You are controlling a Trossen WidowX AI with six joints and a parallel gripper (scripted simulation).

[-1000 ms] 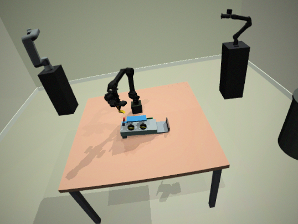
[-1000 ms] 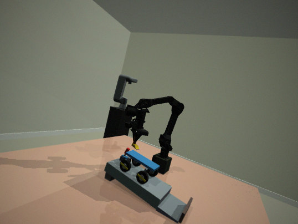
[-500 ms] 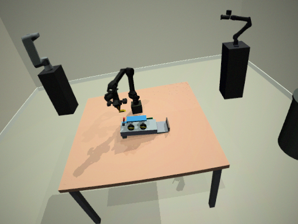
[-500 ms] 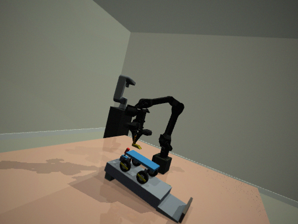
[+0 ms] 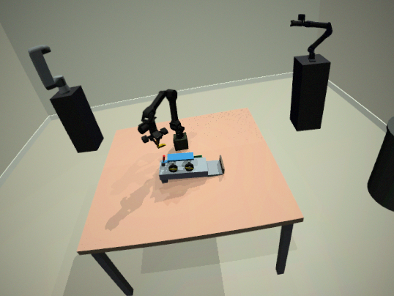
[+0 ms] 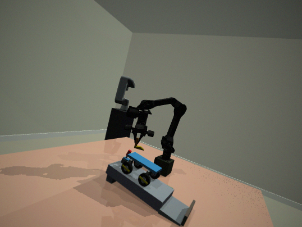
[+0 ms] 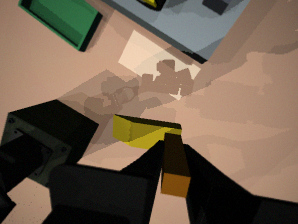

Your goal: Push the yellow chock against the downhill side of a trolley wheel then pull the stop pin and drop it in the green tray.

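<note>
Right now my gripper tip is 2 cm to the right of the yellow chock, 1 cm past it and 1 cm above it. Round my gripper tip: trolley: 17 cm to the left, 14 cm ahead, 6 cm below; grey ramp: 17 cm to the left, 14 cm ahead, 13 cm below; stop pin: 13 cm ahead, 5 cm to the left, 4 cm below.
</note>
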